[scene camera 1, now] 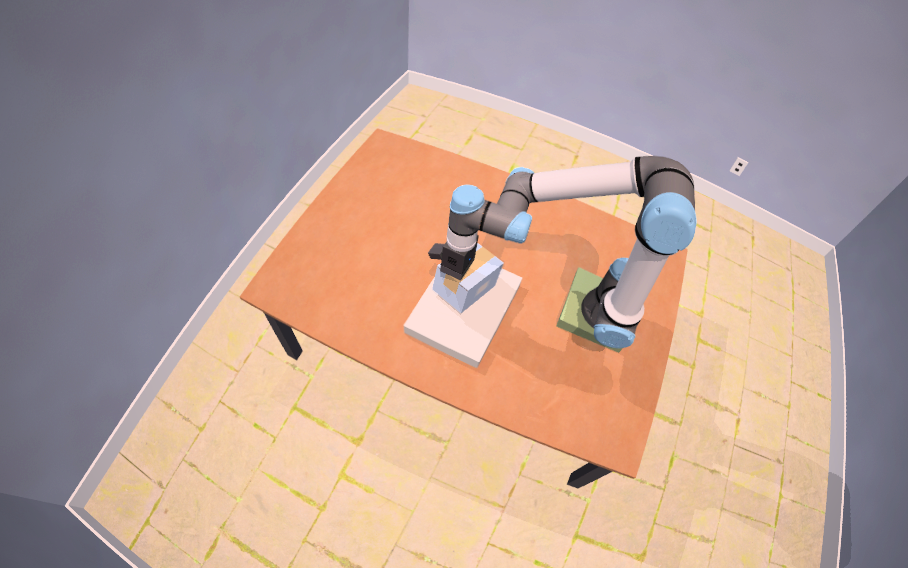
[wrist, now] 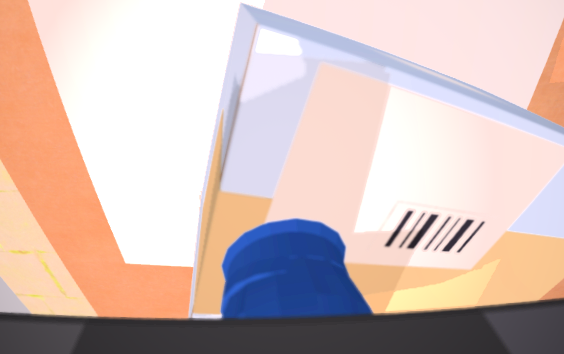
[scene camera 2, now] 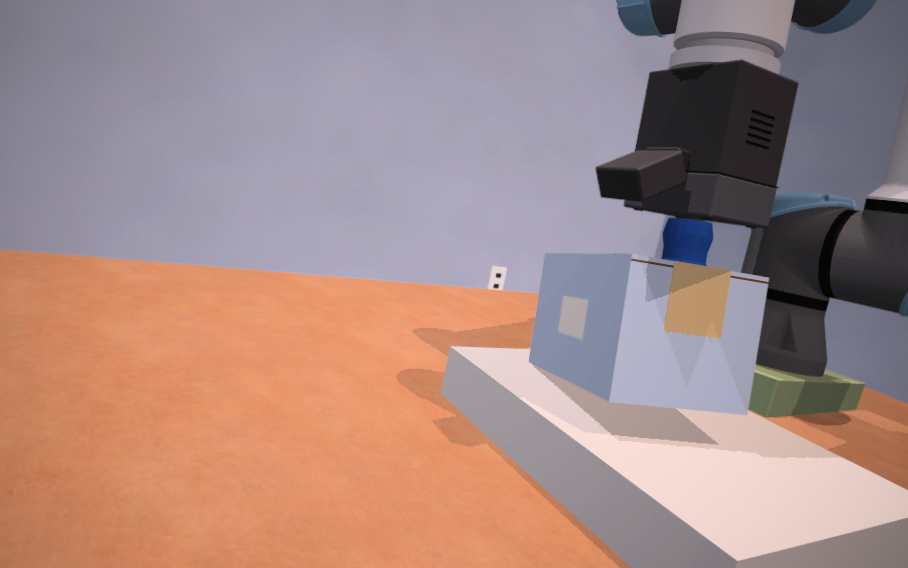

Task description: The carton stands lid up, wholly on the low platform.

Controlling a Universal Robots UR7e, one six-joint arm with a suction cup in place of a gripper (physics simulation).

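Observation:
The light blue carton stands on the low white platform, near its far left corner. Its lid faces up, with tan tape and a barcode label on top. In the side view its bottom edge meets its shadow on the platform top. My blue suction cup presses down on the lid over the tape. The black tool head stands straight above the carton and holds it.
The platform lies on the orange table. The arm's base stands on a green plate to the right of the platform. A wall socket shows far behind.

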